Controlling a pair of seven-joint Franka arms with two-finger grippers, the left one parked.
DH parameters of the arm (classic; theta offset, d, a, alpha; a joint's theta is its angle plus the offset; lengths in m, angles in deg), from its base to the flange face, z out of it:
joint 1: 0 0.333 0 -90
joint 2: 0 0 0 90
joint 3: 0 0.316 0.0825 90
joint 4: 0 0 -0.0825 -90
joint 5: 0 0.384 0 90
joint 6: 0 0 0.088 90
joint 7: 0 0.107 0 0
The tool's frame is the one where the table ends.
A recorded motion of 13 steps. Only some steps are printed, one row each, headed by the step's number.
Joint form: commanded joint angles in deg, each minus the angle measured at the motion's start. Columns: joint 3, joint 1, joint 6, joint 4, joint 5, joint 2, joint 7.
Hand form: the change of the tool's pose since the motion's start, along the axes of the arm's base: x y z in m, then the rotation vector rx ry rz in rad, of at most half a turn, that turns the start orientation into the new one. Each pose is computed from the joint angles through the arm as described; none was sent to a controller.
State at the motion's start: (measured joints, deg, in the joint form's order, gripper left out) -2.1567 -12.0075 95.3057 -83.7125 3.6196 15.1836 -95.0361
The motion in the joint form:
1: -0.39 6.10 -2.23 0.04 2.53 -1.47 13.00
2: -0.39 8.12 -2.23 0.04 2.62 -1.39 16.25
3: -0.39 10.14 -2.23 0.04 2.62 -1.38 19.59
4: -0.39 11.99 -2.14 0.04 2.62 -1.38 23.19
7: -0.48 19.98 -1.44 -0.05 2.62 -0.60 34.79
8: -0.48 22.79 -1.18 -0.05 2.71 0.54 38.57
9: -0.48 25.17 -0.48 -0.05 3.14 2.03 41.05
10: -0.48 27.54 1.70 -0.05 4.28 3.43 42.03
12: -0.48 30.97 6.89 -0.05 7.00 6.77 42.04
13: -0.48 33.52 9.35 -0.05 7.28 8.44 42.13
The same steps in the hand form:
1: 0.0029 0.0686 0.0137 0.0330 0.0233 -0.1292
2: 0.0056 0.0907 0.0129 0.0309 0.0300 -0.1506
3: 0.0073 0.1127 0.0128 0.0269 0.0356 -0.1733
4: 0.0082 0.1329 0.0129 0.0226 0.0397 -0.2037
7: 0.0082 0.2196 0.0046 0.0047 0.0595 -0.2685
8: 0.0081 0.2512 -0.0076 -0.0051 0.0793 -0.2858
9: 0.0090 0.2790 -0.0232 -0.0089 0.0972 -0.2897
10: 0.0108 0.3084 -0.0359 0.0091 0.0917 -0.2726
12: 0.0171 0.3541 -0.0666 0.0566 0.0780 -0.2349
13: 0.0151 0.3846 -0.0827 0.0616 0.0675 -0.1997

